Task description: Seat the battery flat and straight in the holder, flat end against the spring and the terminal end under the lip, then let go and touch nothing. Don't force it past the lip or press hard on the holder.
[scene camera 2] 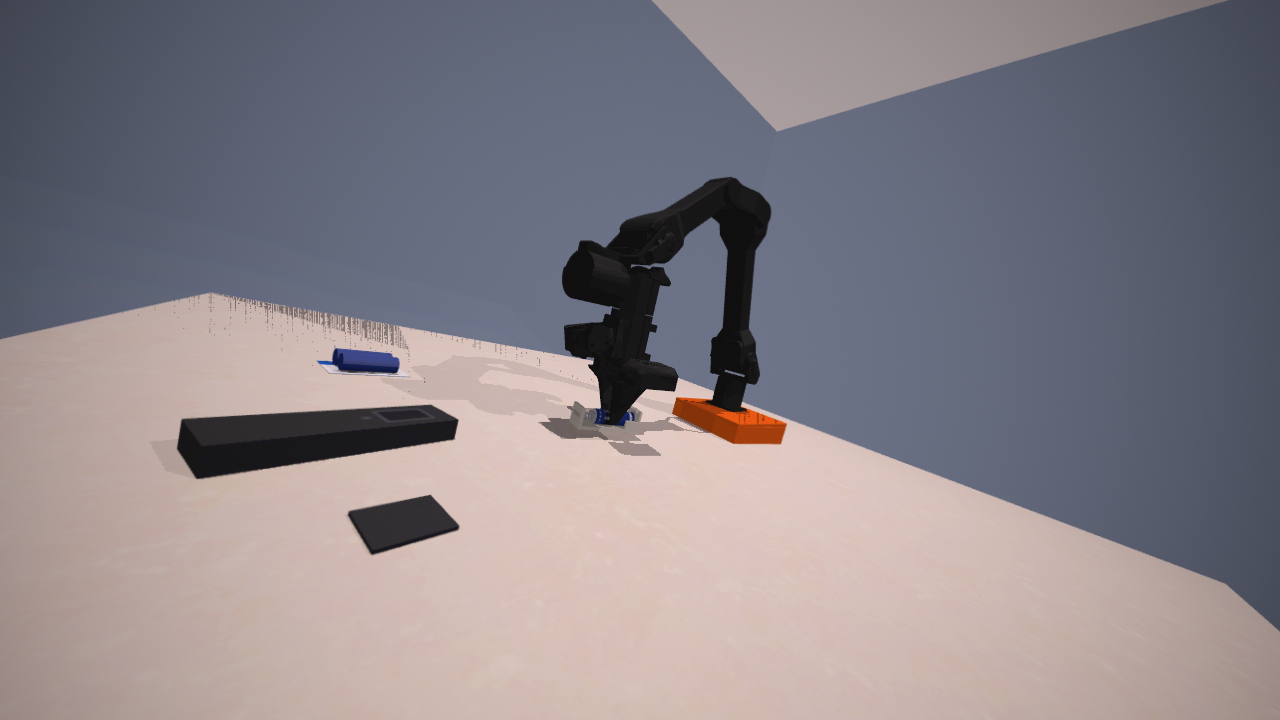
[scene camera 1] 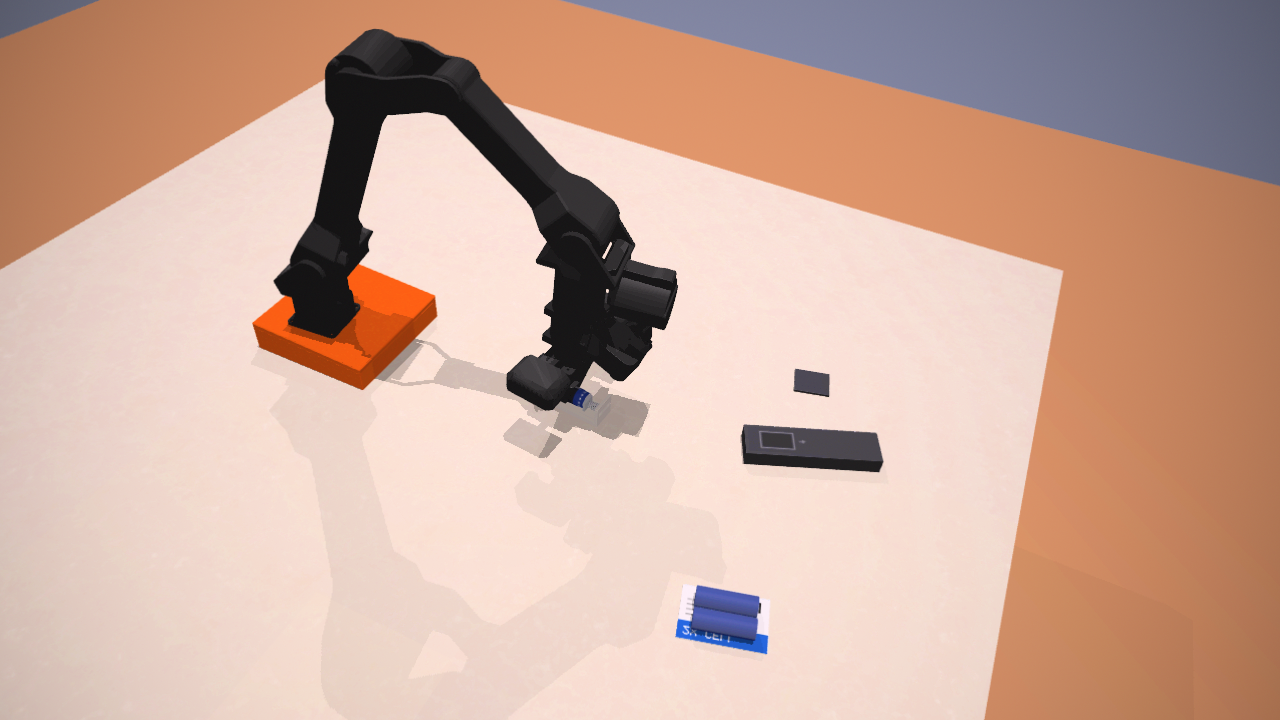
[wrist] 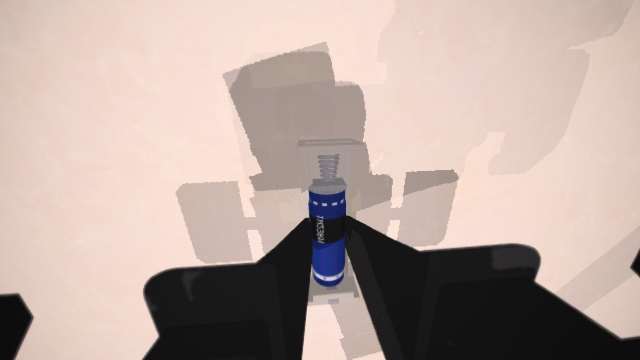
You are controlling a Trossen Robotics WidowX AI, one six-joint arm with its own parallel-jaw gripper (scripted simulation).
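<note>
My own gripper is here in the scene, at (scene camera 1: pixel 568 395), at (scene camera 2: pixel 609 421) and again at (wrist: pixel 326 223). There is a battery (wrist: pixel 327 209). I also see a black bar (scene camera 2: pixel 213 446), which I find at (scene camera 1: pixel 762 445) as well, and a dark square plate, at (scene camera 2: pixel 385 527) and at (scene camera 1: pixel 810 382).
</note>
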